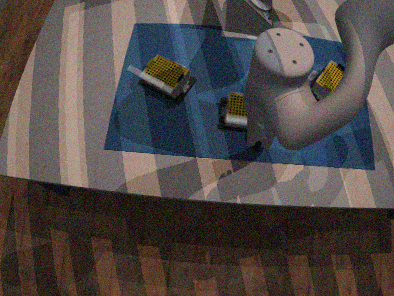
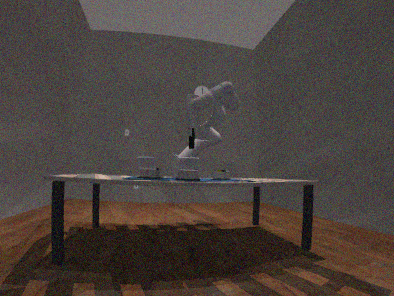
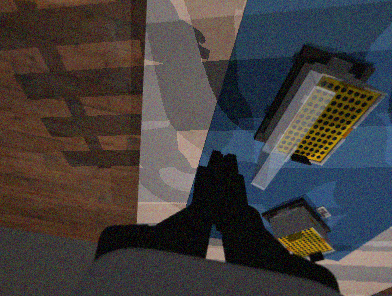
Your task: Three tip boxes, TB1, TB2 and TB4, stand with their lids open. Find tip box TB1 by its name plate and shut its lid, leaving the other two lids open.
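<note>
Three tip boxes with yellow racks stand on the blue mat: the left box (image 1: pixel 165 71) (image 2: pixel 148 173), the middle box (image 1: pixel 235 105) (image 2: pixel 188 174) (image 3: pixel 340 117) and the right box (image 1: pixel 329 77) (image 2: pixel 221 175) (image 3: pixel 306 242). The left box's lid (image 1: pixel 153 80) is open. The middle box's clear lid (image 2: pixel 187 161) (image 3: pixel 270 169) stands open on its front side. The right box's lid cannot be made out; the arm partly covers that box. The name plate (image 3: pixel 324 212) by the right box is unreadable. My gripper (image 1: pixel 258 146) (image 2: pixel 192 147) (image 3: pixel 218 166) is shut and empty, above and in front of the middle box.
The blue mat (image 1: pixel 150 142) (image 3: pixel 352 192) lies on the striped table (image 1: pixel 75 125) (image 2: pixel 100 177). The table's front edge is near the gripper. The arm (image 1: pixel 320 112) (image 2: pixel 212 95) reaches over the middle and right of the mat. Wooden floor (image 3: pixel 65 100) shows past the edge.
</note>
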